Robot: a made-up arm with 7 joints.
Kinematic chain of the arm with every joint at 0, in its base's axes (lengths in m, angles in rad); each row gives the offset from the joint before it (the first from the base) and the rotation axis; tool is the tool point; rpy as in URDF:
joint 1: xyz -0.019 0.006 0.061 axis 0 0.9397 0.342
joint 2: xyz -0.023 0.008 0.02 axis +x
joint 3: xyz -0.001 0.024 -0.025 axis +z
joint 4: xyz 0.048 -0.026 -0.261 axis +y
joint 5: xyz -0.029 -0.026 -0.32 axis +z
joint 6: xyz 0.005 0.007 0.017 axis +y
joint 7: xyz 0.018 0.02 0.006 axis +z
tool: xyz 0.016 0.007 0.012 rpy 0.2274 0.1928 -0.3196
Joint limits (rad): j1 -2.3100..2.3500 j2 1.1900..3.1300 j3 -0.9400..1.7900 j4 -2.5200..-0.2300 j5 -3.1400..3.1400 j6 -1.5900..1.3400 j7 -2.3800..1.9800
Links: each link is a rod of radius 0.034 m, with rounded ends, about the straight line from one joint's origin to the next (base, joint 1, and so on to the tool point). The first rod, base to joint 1, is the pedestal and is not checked.
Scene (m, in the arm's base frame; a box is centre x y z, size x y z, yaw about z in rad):
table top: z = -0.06
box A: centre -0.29 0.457 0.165 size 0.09 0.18 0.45 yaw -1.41
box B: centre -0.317 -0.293 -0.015 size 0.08 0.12 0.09 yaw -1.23
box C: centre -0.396 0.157 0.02 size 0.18 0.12 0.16 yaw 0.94
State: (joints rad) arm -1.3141 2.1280 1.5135 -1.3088 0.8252 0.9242 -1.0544
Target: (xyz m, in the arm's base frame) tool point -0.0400 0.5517 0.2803
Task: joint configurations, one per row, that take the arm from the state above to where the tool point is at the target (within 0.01 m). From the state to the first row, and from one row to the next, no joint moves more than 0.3 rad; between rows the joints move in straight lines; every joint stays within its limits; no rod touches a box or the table.
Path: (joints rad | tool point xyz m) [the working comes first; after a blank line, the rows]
Joints at the target: -1.2987 1.3302 1.4868 -0.9958 0.8620 0.8832 -1.0607
Straight joint move there: touches box A.

1: -1.0350 2.0725 1.3220 -1.2734 0.7900 0.7373 -0.8500 | -0.3499 0.2369 0.4388
2: -0.7560 2.0169 1.1306 -1.2379 0.7548 0.5504 -0.6456 | -0.1881 0.2398 0.5268
3: -0.4769 1.9614 0.9391 -1.2025 0.7196 0.3635 -0.4413 | -0.0140 0.2672 0.5361
4: -0.1979 1.9058 0.7476 -1.1670 0.6844 0.1767 -0.2369 | 0.1337 0.3162 0.4712
5: 0.0812 1.8503 0.5561 -1.1316 0.6491 -0.0102 -0.0325 | 0.2237 0.3780 0.3526
6: 0.3602 1.7948 0.3647 -1.0961 0.6139 -0.1971 0.1719 | 0.2390 0.4408 0.2117
7: 0.6393 1.7392 0.1732 -1.0607 0.5787 -0.3840 0.3762 | 0.1800 0.4921 0.0827
8: 0.3624 1.6808 0.3608 -1.0514 0.6192 -0.2030 0.1710 | 0.2128 0.4721 0.1679
9: 0.0856 1.6224 0.5485 -1.0421 0.6597 -0.0219 -0.0343 | 0.2036 0.4567 0.2565
10: -0.1913 1.5639 0.7361 -1.0329 0.7001 0.1591 -0.2396 | 0.1572 0.4519 0.3284
11: -0.4682 1.5055 0.9238 -1.0236 0.7406 0.3401 -0.4449 | 0.0886 0.4613 0.3678
12: -0.7450 1.4471 1.1115 -1.0144 0.7811 0.5212 -0.6502 | 0.0193 0.4847 0.3683
13: -1.0219 1.3887 1.2991 -1.0051 0.8215 0.7022 -0.8555 | -0.0288 0.5175 0.3342
14: -1.2987 1.3302 1.4868 -0.9958 0.8620 0.8832 -1.0607 | -0.0400 0.5517 0.2803

